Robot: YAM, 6 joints.
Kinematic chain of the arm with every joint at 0, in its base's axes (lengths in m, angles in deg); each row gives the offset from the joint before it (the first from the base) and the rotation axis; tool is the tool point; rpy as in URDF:
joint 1: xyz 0 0 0.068 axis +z
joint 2: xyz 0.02 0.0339 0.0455 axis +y
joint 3: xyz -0.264 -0.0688 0 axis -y
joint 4: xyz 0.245 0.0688 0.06 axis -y
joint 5: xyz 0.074 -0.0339 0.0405 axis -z
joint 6: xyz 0.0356 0 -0.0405 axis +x
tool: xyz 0 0 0 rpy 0 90 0
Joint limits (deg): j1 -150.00..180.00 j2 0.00..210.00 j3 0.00..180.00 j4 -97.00..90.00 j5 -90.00..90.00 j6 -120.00..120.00
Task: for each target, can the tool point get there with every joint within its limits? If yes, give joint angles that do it. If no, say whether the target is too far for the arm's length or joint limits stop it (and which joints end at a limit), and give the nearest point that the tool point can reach.
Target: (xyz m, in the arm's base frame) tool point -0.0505 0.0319 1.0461
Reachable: no: too far | nearest point -0.0394 0.0249 0.7388 | short by 0.308 m
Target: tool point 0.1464 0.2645 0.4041
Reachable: yes | joints 66.48 93.66 106.75 -78.86 53.61 -48.39
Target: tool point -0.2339 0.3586 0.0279
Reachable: yes | joints 125.50 133.79 71.70 5.26 29.94 -54.67
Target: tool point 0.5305 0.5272 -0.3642
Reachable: no: too far | nearest point 0.3874 0.3850 -0.2245 | short by 0.245 m
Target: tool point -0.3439 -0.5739 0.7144
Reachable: no: too far | nearest point -0.2463 -0.4111 0.5387 | short by 0.259 m
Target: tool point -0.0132 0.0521 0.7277
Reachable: yes | joints 100.62 87.91 148.90 41.19 -5.40 -18.01
